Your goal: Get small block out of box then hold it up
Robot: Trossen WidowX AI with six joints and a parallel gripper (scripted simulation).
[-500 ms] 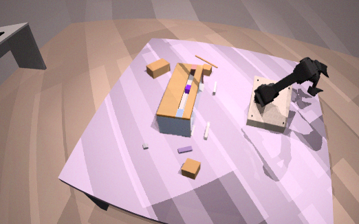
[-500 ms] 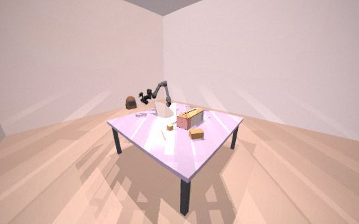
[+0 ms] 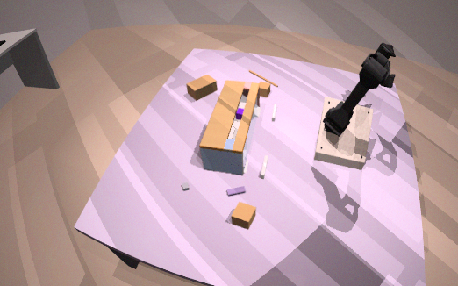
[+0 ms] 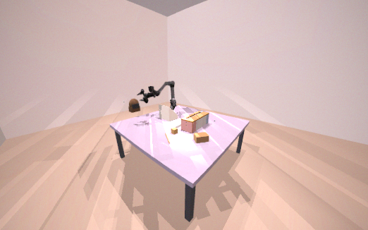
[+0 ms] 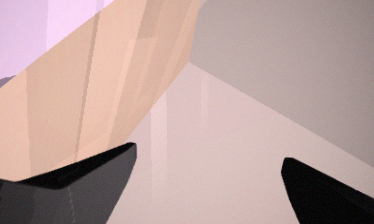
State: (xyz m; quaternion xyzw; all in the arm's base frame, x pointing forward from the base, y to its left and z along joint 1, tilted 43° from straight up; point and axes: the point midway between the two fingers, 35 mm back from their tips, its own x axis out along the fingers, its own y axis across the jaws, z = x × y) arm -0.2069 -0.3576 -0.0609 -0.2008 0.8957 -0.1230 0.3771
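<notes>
The clear-fronted box is 590 mm ahead of my gripper tip, 400 mm to the left of it and 240 mm below it. From my gripper tip the other things lie so: thin wooden rod: 650 mm ahead, 290 mm below, 10 mm to the right; then orange cube: 600 mm ahead, 270 mm below, 110 mm to the left; then purple block: 610 mm ahead, 370 mm to the left, 210 mm below.
</notes>
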